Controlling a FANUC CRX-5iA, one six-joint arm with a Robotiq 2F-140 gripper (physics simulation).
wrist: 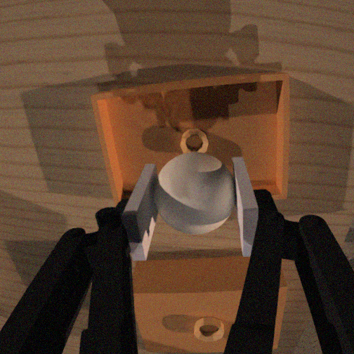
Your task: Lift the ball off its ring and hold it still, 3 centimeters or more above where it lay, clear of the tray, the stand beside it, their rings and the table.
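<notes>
A pale grey-white ball (195,194) is held between the two flat finger pads of my gripper (195,179), which is shut on it. Both pads touch its sides. The ball hangs above the orange tray (286,135), in front of the tray's near wall in this view. A small tan ring (185,141) lies on the tray's floor, and its whole outline shows except perhaps its near edge, close to the ball's outline. The exact height of the ball cannot be told from this one view.
An orange stand (165,302) is below the tray in the view, between my fingers' black links. It bears another tan ring (199,330). The wood-grained table (50,30) surrounds both, with dark shadows of the gripper and tray on it.
</notes>
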